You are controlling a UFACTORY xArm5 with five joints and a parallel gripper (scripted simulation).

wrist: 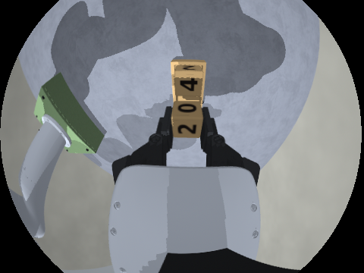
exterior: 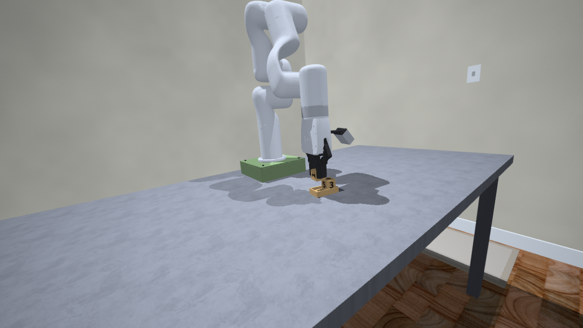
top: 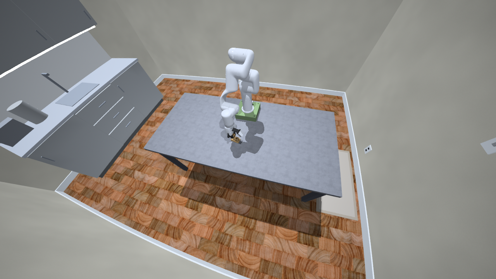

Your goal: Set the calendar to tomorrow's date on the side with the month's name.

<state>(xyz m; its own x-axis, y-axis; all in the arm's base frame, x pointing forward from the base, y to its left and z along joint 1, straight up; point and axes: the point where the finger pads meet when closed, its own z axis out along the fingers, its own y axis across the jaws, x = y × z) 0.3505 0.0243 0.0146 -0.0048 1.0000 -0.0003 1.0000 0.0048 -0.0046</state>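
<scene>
My gripper is now 2 cm to the right of the wooden calendar tray and 7 cm above it.
</scene>
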